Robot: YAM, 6 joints.
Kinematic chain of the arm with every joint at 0, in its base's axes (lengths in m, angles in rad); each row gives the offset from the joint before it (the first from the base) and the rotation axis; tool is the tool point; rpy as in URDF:
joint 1: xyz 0 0 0.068 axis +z
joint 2: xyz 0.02 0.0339 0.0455 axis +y
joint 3: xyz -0.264 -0.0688 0 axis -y
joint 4: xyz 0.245 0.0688 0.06 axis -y
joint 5: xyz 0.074 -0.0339 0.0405 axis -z
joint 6: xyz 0.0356 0 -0.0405 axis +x
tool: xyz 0 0 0 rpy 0 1.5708 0
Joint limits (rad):
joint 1: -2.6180..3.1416
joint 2: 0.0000..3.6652
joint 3: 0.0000..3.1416
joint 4: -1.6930..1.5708
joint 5: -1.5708..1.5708
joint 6: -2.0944..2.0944
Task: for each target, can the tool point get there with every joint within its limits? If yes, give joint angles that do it. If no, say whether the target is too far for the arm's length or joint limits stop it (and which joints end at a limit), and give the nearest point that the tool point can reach.
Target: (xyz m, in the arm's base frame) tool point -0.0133 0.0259 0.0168
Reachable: yes | joints 0.4228 3.3188 0.4444 -1.1384 -0.9537 -1.1019
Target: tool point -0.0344 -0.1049 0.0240
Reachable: yes | joints -2.0700 2.1092 0.4287 -0.7685 -0.5980 -0.8165
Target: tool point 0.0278 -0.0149 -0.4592
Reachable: no: joint limits stop it (at a limit: joint 2) | nearest point 0.0782 -0.0419 -0.3431 | short by 0.129 m
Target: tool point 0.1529 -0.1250 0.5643
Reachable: yes | joints -0.8491 1.4668 2.3027 -1.2240 -1.1311 1.4017
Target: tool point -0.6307 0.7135 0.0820
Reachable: no: too far | nearest point -0.4275 0.4836 0.0924 | short by 0.307 m
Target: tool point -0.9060 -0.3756 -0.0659
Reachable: no: too far | nearest point -0.5540 -0.3067 -0.0020 | short by 0.364 m
